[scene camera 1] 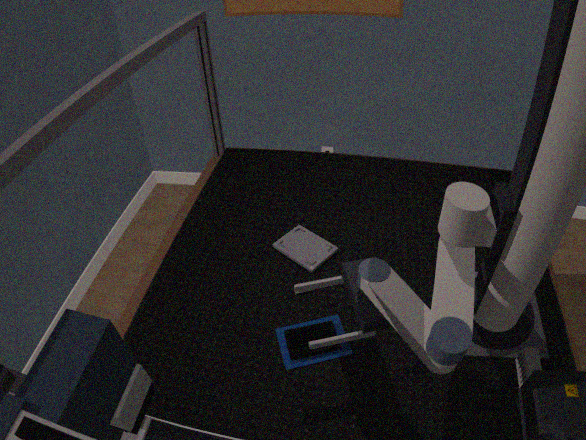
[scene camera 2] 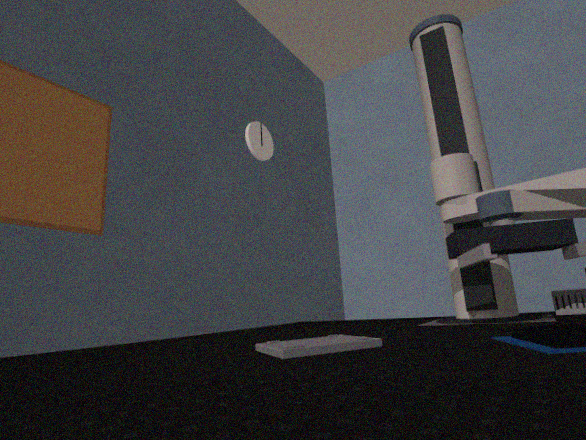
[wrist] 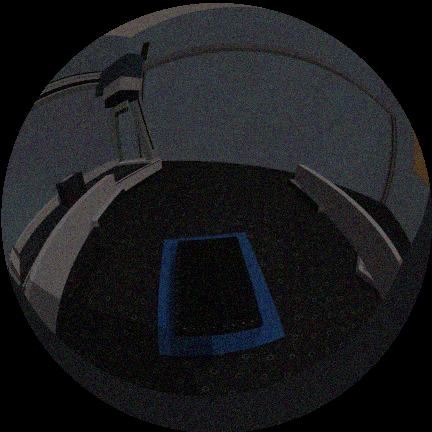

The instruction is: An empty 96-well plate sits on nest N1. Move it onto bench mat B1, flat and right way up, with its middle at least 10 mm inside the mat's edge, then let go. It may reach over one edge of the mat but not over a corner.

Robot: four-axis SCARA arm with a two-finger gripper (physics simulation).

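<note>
The dark 96-well plate lies flat on the blue bench mat, with blue border showing around it. Faint marks show along its near edge in the wrist view; its wells are too dark to make out. My gripper is wide open and empty, raised above the mat. In scene camera 1 one finger crosses in front of the plate and mat. A light grey flat nest, apparently N1, stands with no plate on it.
The arm's column stands at the right in scene camera 1. A dark blue box-shaped device stands at the lower left. A frame rail runs along the left side. A grey comb-like block shows at the right of scene camera 2.
</note>
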